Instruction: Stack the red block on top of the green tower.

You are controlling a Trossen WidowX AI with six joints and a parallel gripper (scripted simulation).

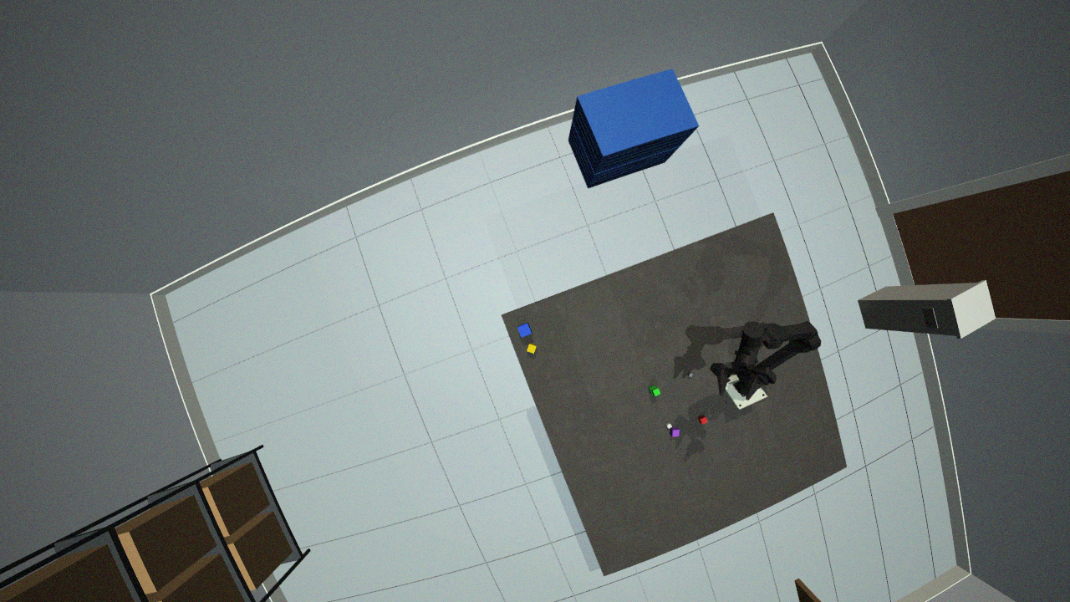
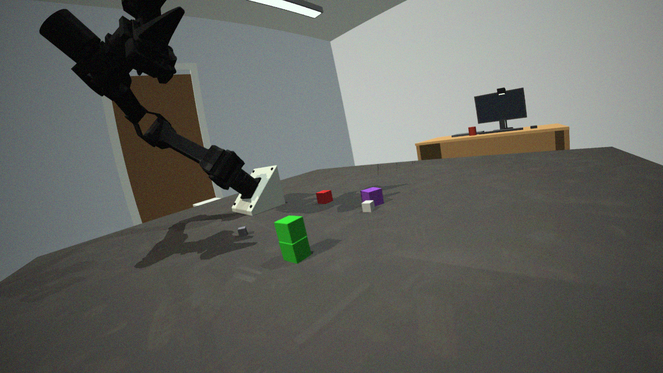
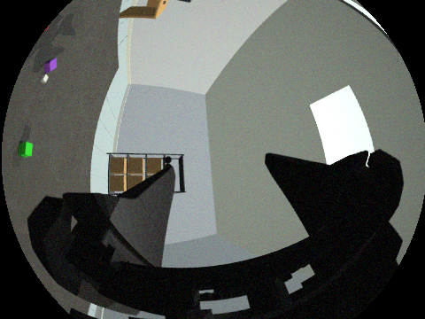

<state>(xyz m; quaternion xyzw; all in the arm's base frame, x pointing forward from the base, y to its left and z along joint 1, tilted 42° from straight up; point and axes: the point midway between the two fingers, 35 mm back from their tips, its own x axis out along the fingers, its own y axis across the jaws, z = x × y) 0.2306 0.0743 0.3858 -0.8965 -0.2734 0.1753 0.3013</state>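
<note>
My gripper tip is now 40 mm past the red block, 260 mm to the right of it and 400 mm above it. Round my gripper tip: tiny grey cube: 50 mm behind, 50 mm to the left, 410 mm below; small white cube: 110 mm ahead, 220 mm to the left, 400 mm below; purple cube: 100 mm ahead, 250 mm to the left, 400 mm below.
</note>
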